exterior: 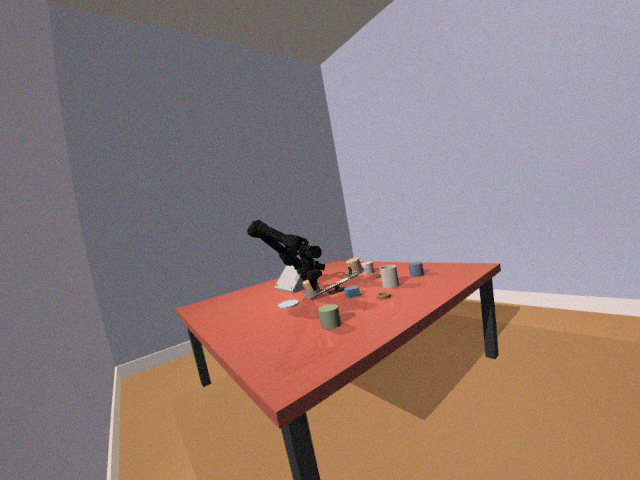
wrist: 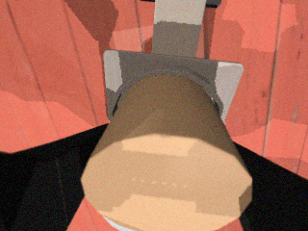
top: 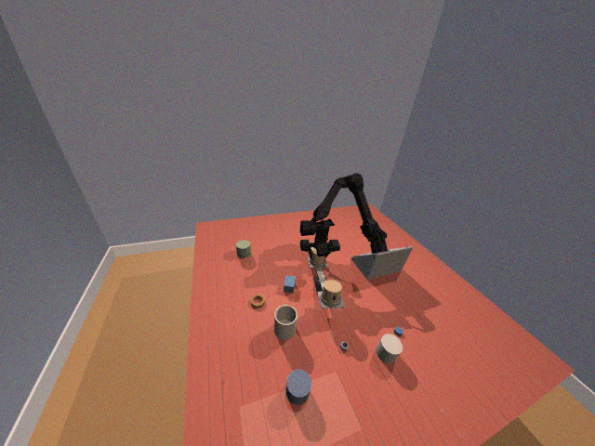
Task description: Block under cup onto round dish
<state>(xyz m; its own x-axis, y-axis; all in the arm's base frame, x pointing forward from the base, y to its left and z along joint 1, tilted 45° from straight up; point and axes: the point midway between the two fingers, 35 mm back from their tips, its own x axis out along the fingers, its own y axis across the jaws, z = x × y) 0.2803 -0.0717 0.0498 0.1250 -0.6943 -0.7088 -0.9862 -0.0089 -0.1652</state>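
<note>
Right now my gripper tip is 12 cm to the left of the round dish, 4 cm above it and 3 cm past it. The rest, counted from my gripper tip: tan cup: 2 cm to the right, 1 cm above; then pale green block: right at my gripper tip; then green cylinder: 34 cm ahead, 13 cm to the right, 1 cm below.
</note>
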